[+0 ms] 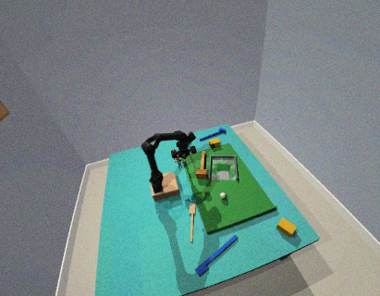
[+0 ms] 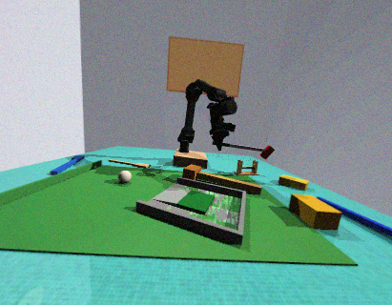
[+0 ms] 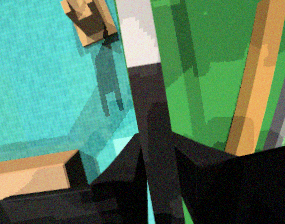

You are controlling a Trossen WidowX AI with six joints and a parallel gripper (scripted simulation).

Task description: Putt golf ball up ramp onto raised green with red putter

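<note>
The red putter is 11 cm to the left of my gripper tip, 2 cm above it and 1 cm ahead of it. The rest, counted from my gripper tip: white golf ball: 38 cm to the right, 14 cm ahead, 10 cm below.
</note>
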